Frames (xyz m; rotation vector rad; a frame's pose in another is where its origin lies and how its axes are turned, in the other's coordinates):
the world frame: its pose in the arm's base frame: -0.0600 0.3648 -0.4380 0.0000 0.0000 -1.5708
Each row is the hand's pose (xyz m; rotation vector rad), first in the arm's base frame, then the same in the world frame.
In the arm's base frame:
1: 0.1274 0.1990 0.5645 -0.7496 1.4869 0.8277
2: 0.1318 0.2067 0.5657 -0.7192 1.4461 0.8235
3: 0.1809 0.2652 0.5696 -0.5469 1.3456 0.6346
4: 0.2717 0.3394 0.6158 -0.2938 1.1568 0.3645
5: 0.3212 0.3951 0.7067 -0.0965 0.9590 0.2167
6: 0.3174 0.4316 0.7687 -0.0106 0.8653 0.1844
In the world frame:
1: 0.1658 0.1874 1.0025 -1.9360 0.6382 1.9176
2: 0.1581 0.1918 1.0037 -1.8758 0.6297 1.9433
3: 0.0996 0.2409 1.0076 -1.6001 0.6753 1.8577
4: 0.0254 0.3317 1.0538 -1.1857 0.7054 1.7148
5: -0.0303 0.3812 1.1447 -0.8482 0.6931 1.6484
6: -0.0668 0.3774 1.2067 -0.7017 0.6847 1.6440

